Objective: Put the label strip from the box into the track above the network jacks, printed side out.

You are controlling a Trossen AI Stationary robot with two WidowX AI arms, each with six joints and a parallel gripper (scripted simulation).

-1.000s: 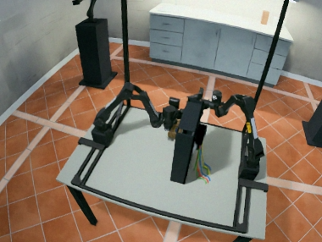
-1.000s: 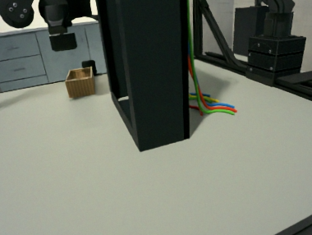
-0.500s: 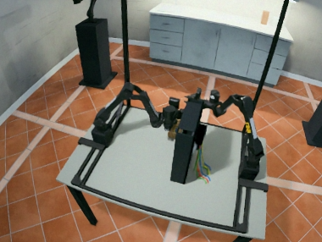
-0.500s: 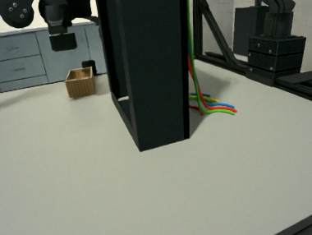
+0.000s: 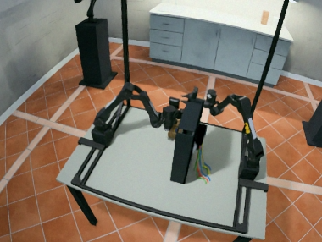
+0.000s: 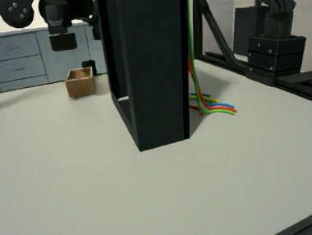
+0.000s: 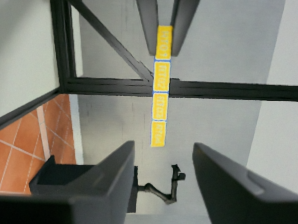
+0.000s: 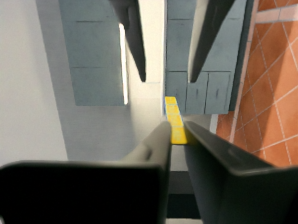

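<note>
Now: left hand 3 cm short of the yellow label strip and 5 cm to the left of it. Also, from my left hand: small box: 8 cm ahead, 3 cm to the right, 21 cm below.
Now: the yellow label strip 50 mm behind my right hand. Also, from my right hand: small box (210 mm below, 20 mm to the left, 10 mm behind).
</note>
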